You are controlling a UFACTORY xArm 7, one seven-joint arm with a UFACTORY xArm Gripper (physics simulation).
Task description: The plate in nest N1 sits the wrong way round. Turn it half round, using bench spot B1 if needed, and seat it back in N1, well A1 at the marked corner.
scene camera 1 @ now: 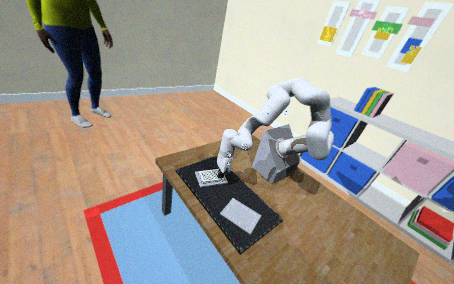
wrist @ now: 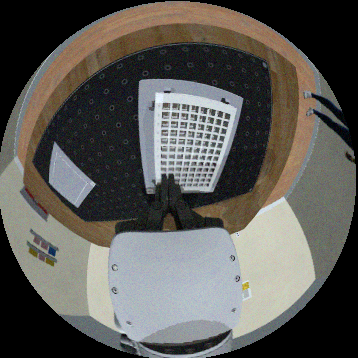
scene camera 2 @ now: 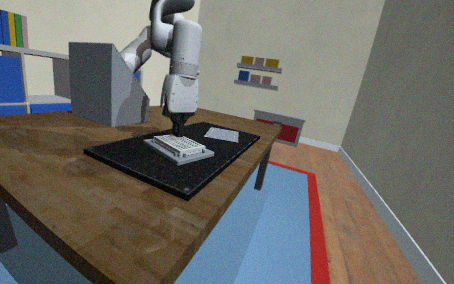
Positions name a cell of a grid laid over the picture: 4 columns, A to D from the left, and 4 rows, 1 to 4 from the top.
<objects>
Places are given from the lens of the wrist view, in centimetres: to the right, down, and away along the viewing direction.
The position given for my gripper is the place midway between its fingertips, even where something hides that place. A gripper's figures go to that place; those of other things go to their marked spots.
my gripper (wrist: B3): -1, 0, 14
white gridded plate (wrist: C2): 2, -5, 11
bench spot B1 (wrist: A3): -25, 0, 13
The marked spots on the bench spot B1 and the white gridded plate are 27 cm apart.
</objects>
